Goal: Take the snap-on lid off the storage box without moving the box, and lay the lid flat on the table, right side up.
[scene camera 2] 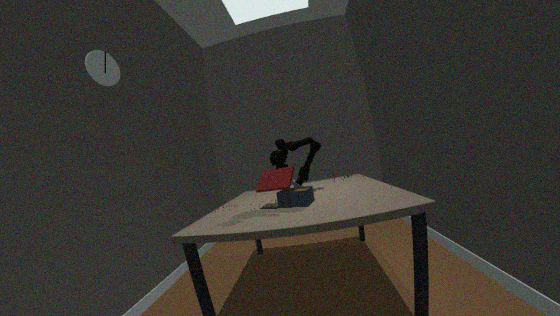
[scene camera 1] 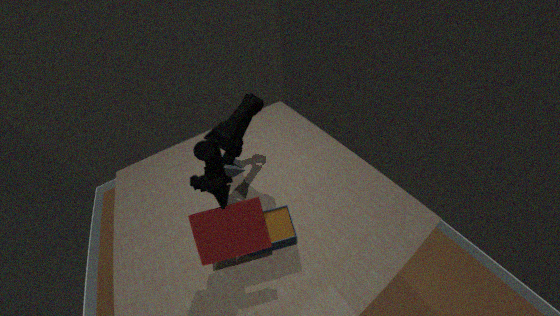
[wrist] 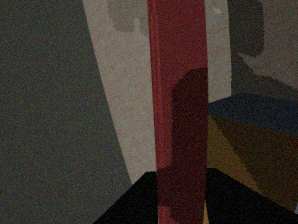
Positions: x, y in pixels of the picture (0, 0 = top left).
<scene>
A lid shows in scene camera 2, in scene camera 1 and in the wrist view (178, 51). The same spot on the lid: (scene camera 2: 277, 179) is (scene camera 1: 238, 234).
</scene>
